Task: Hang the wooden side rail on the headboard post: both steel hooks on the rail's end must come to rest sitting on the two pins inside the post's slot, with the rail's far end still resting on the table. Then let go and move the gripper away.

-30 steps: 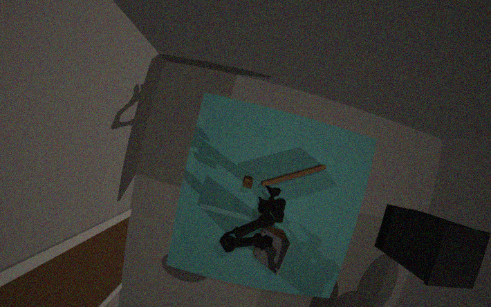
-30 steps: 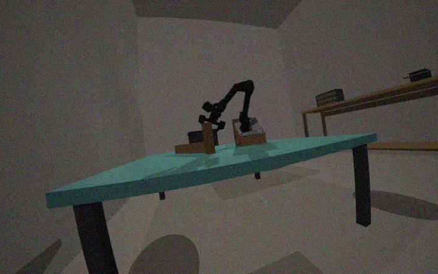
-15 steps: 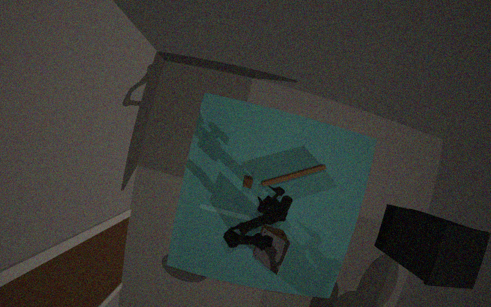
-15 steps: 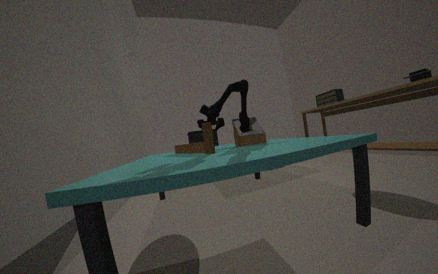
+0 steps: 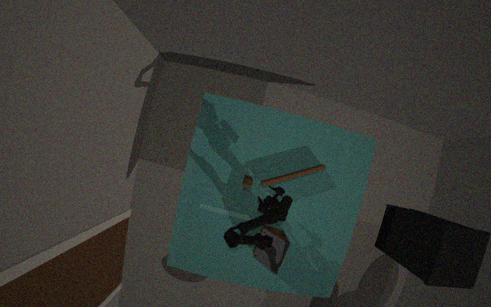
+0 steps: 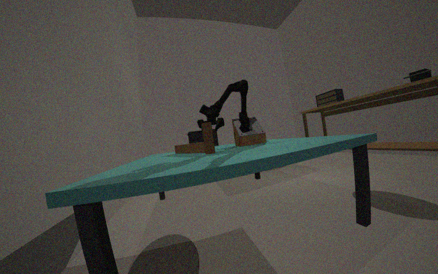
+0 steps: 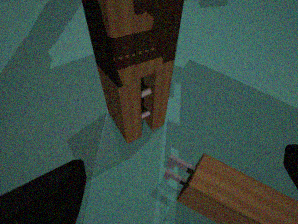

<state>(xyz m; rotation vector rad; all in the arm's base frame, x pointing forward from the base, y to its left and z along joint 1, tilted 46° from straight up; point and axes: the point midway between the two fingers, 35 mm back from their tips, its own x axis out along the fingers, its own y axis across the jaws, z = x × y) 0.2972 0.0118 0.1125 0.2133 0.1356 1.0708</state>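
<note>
Now: gripper tip 10 cm to the right of the headboard post, 6 cm above it and 3 cm short of it.
</note>
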